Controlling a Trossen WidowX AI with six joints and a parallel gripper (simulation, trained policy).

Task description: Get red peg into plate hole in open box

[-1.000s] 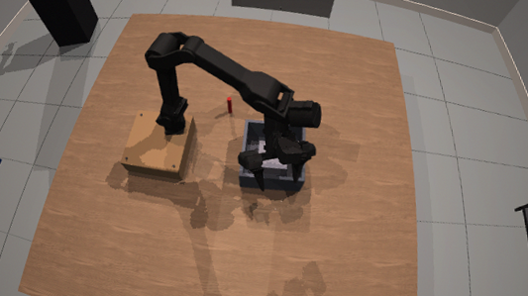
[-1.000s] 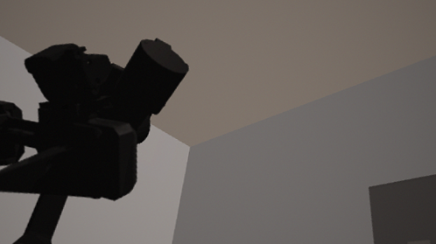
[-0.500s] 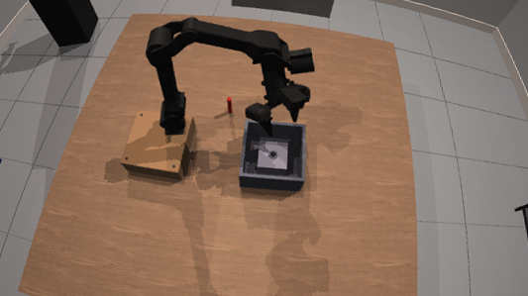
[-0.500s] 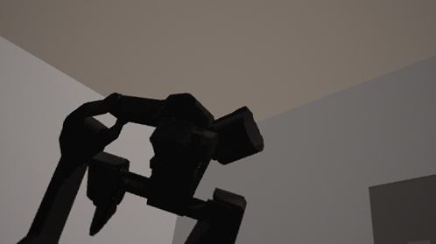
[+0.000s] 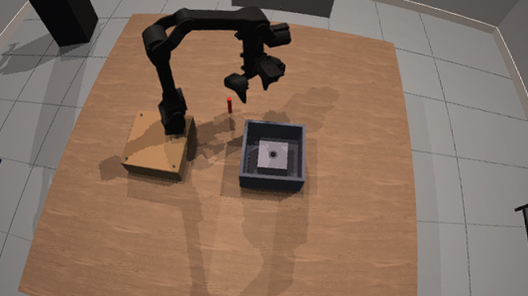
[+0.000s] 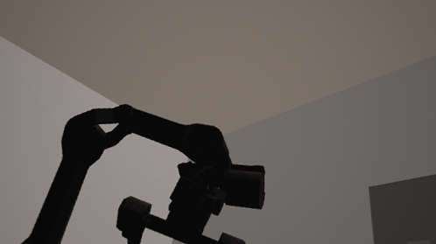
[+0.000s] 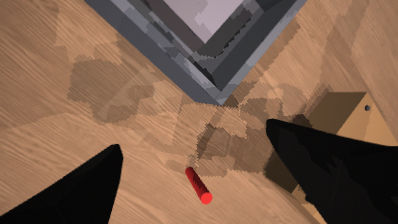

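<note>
My gripper tip is 8 cm past the red peg, 6 cm to the right of it and 13 cm above it. Round my gripper tip: dark grey box: 5 cm ahead, 15 cm to the right, 14 cm below; then light grey plate: 5 cm ahead, 15 cm to the right, 12 cm below.
</note>
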